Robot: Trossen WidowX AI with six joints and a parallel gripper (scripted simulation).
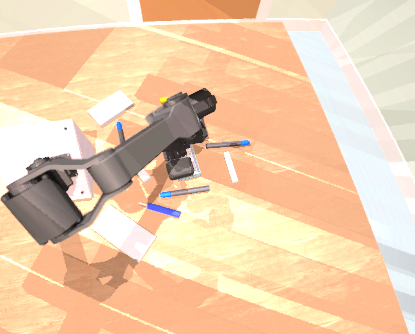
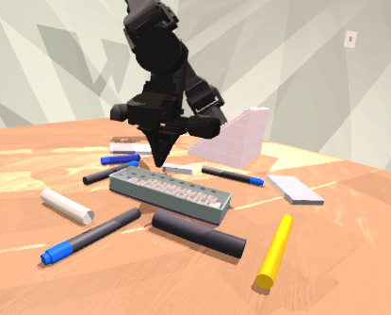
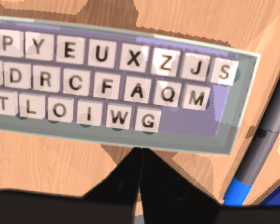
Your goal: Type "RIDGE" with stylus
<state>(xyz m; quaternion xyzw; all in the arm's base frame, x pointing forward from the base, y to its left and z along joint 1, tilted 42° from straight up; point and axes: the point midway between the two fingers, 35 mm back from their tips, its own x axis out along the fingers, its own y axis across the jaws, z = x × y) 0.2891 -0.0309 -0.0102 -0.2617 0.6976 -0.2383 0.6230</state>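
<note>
The blue stylus is 120 mm to the right of my gripper tip, 90 mm behind it and 30 mm below it. The rest, counted from my gripper tip: dark cylinder (130 mm to the left, 110 mm ahead, 30 mm below); white cylinder (160 mm ahead, 50 mm to the right, 30 mm below); stylus tip (110 mm behind, 100 mm to the right, 30 mm below).
</note>
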